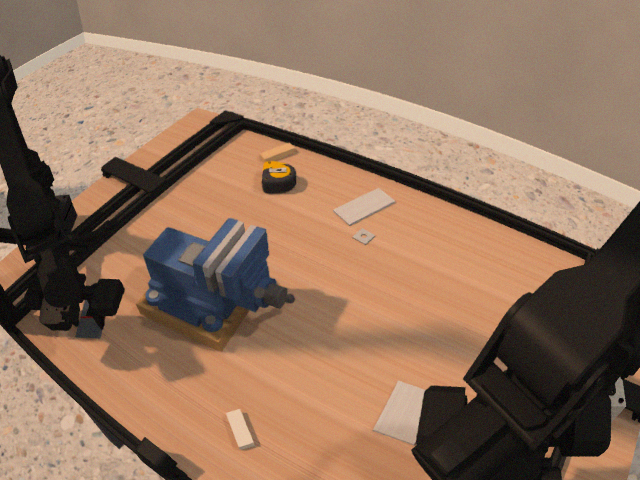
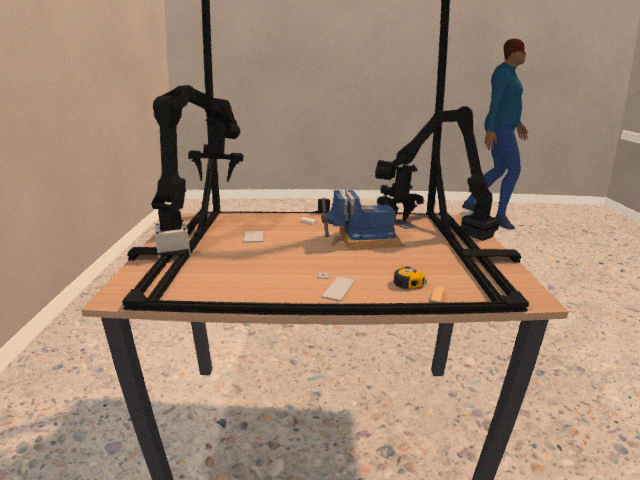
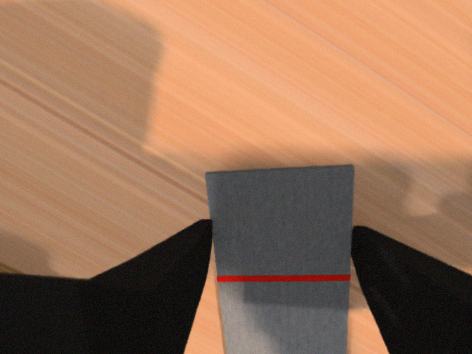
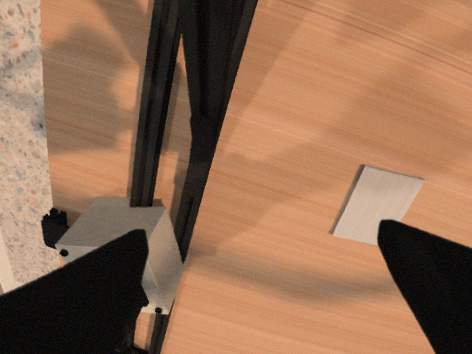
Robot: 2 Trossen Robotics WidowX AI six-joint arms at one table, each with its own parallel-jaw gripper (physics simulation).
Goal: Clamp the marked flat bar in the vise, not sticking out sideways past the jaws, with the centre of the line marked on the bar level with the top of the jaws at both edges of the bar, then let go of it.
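Frame: origin at the left arm's base, x right, y up, z back, level; metres.
Where they show: left gripper, between the fingertips: (image 1: 90, 326) (image 2: 398, 222) (image 3: 281, 234); right gripper, between the fingertips: (image 2: 214, 181) (image 4: 262, 236); left arm's base, origin of its link: (image 2: 481, 217); right arm's base, origin of its link: (image 2: 170, 227).
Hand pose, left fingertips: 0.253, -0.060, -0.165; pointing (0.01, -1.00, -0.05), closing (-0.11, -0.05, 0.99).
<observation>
Things, the pixels of their top centre, and the offset from my left fingertips, as dx, dy, dz.
- marked flat bar, centre of its top: (image 3: 282, 283) (image 1: 92, 316) (image 2: 402, 223) -0.020, +0.002, +0.000
- pale plate, centre of its top: (image 1: 364, 205) (image 2: 339, 287) -0.272, +0.003, -0.502
- small square washer, centre of its top: (image 1: 363, 235) -0.190, +0.001, -0.490
- tape measure, centre of its top: (image 1: 279, 167) (image 2: 408, 271) -0.361, +0.038, -0.339
- wooden block, centre of its top: (image 1: 277, 150) (image 2: 437, 293) -0.458, +0.013, -0.332
- cream block, centre of its top: (image 1: 239, 427) (image 2: 308, 219) +0.193, +0.010, -0.278
- grey plate, centre of its top: (image 4: 375, 210) (image 1: 406, 411) (image 2: 253, 235) +0.178, +0.003, -0.515
The marked flat bar (image 1: 89, 329) (image 2: 406, 225) (image 3: 285, 200) is dark grey with a red line across it. It lies on the table, beyond the vise's body from its jaws. My left gripper (image 1: 85, 316) (image 2: 401, 214) (image 3: 281, 234) points down over it, part closed, its fingertips against both side edges near the far end, just beyond the red line. The blue vise (image 1: 173, 279) (image 2: 372, 222) stands on a wooden base; its pale-faced jaws are a little apart with a gap between them. My right gripper (image 2: 215, 179) (image 4: 262, 236) is open and empty, high above the table.
A pale plate (image 1: 364, 206) (image 2: 339, 288), a small square washer (image 1: 357, 237), a tape measure (image 1: 279, 180) (image 2: 408, 277) and a wooden block (image 1: 279, 151) lie together on one side. A cream block (image 1: 239, 428) and a grey plate (image 1: 399, 413) (image 4: 372, 205) lie elsewhere. Black rails (image 2: 320, 308) border the table.
</observation>
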